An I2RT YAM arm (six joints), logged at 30 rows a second.
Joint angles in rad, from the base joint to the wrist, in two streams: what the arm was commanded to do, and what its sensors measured. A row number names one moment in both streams.
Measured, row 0:
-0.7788, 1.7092, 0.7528, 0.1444, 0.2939, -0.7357
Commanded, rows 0 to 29:
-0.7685, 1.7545, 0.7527, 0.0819, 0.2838, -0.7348
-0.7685, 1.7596, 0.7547, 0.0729, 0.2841, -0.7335
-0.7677, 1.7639, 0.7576, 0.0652, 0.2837, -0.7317
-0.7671, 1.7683, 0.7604, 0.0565, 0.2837, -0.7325
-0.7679, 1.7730, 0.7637, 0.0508, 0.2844, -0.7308
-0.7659, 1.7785, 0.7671, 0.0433, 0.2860, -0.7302
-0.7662, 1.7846, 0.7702, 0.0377, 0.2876, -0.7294
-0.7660, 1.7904, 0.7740, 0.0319, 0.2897, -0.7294
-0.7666, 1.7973, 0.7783, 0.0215, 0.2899, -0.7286
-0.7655, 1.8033, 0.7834, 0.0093, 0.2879, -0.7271
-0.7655, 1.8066, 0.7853, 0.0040, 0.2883, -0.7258
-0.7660, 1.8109, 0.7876, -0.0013, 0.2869, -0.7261
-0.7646, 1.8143, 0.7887, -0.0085, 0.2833, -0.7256
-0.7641, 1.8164, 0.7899, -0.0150, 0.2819, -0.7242
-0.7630, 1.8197, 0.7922, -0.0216, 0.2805, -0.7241
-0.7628, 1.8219, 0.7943, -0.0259, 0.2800, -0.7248
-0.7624, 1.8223, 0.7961, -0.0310, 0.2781, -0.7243
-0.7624, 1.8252, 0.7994, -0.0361, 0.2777, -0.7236
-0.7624, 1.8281, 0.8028, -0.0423, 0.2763, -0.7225
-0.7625, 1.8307, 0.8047, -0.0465, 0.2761, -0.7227
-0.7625, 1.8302, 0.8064, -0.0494, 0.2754, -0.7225
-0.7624, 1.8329, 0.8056, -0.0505, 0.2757, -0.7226
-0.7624, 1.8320, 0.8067, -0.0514, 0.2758, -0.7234
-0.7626, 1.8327, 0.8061, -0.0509, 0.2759, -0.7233
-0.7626, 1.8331, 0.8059, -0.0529, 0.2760, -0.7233
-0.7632, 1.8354, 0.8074, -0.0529, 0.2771, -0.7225
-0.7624, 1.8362, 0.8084, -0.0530, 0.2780, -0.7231
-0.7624, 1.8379, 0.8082, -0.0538, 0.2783, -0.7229
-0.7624, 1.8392, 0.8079, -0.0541, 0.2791, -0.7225
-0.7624, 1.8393, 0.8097, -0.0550, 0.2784, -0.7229
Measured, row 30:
-0.7681, 1.7748, 0.8345, 0.1013, 0.3241, -0.7345
